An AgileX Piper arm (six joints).
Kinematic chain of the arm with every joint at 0, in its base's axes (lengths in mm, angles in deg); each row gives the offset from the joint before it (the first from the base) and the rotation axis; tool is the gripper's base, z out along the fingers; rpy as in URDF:
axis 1: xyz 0 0 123 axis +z
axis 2: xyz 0 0 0 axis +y
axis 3: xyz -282.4 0 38.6 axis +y
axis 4: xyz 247.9 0 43.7 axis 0.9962 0 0.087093
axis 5: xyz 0 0 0 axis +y
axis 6: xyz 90.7 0 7.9 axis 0.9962 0 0.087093
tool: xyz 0 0 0 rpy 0 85 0
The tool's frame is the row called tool.
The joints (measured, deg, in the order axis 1, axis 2, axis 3, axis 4, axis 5, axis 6), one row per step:
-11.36, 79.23, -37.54, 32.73, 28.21, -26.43
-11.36, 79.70, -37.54, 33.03, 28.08, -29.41
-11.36, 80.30, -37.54, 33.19, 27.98, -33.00
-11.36, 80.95, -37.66, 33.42, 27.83, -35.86
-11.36, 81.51, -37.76, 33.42, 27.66, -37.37
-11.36, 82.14, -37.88, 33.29, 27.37, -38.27
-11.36, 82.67, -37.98, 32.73, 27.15, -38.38
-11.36, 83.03, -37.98, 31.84, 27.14, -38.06
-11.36, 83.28, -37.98, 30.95, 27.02, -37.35
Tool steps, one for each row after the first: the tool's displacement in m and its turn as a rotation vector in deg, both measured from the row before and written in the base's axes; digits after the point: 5 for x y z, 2 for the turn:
0.00086, -0.00008, -0.00183, -1.25, -0.16, 2.29
0.00091, -0.00016, -0.00245, -1.61, -0.09, 2.91
0.00148, -0.00027, -0.00210, -1.21, -0.09, 2.23
0.00122, -0.00038, -0.00189, -0.74, 0.08, 1.22
0.00144, -0.00060, -0.00211, -0.58, 0.16, 0.73
0.00100, -0.00072, -0.00194, -0.50, 0.32, 0.36
0.00007, -0.00058, -0.00183, -0.45, 0.53, 0.29
0.00008, -0.00067, -0.00129, -0.34, 0.39, -0.09

